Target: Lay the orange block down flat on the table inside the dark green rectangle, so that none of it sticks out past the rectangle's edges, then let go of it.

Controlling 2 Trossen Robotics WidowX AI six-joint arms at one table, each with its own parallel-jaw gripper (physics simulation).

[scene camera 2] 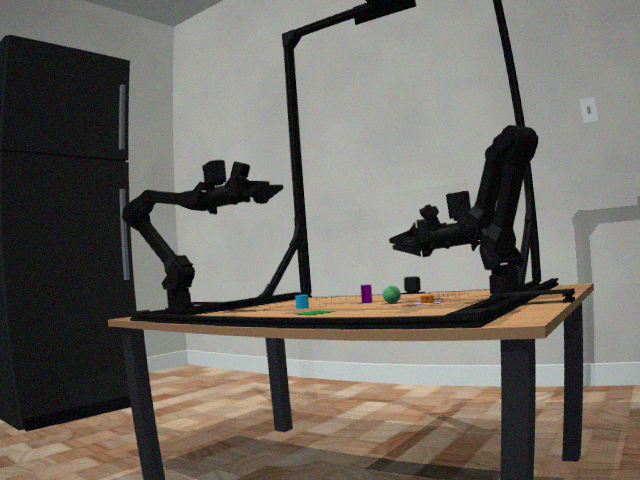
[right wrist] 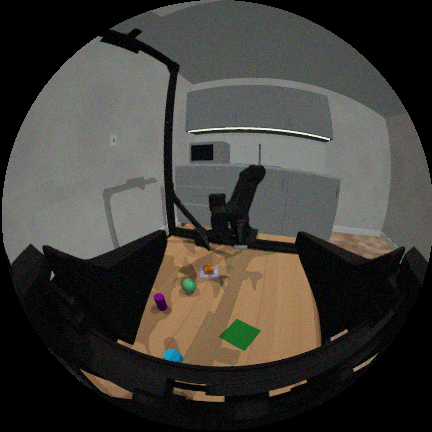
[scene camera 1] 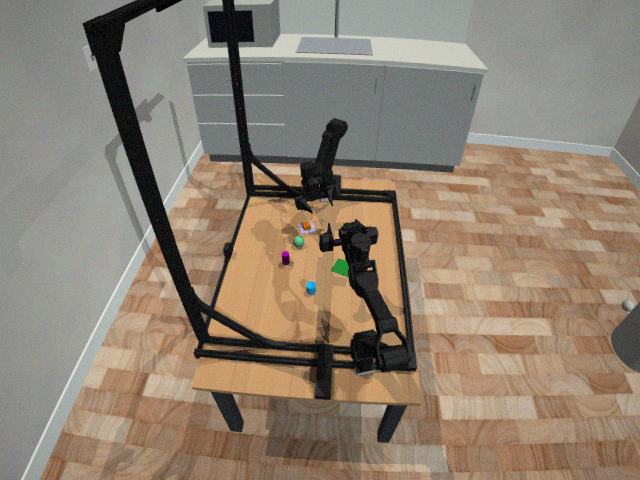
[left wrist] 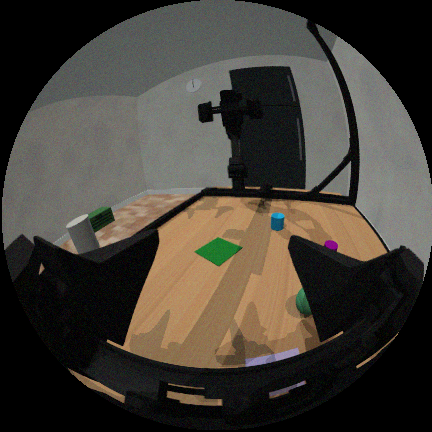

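Observation:
The small orange block lies on a pale lilac square on the table. The dark green rectangle lies flat on the table; in scene camera 1 the right arm covers part of it. My left gripper is open and empty, above the table near the orange block, which does not show in the left wrist view. My right gripper is open and empty, high above the table.
A green ball sits beside the lilac square. A purple cylinder and a blue cylinder stand farther off. A black frame borders the work area.

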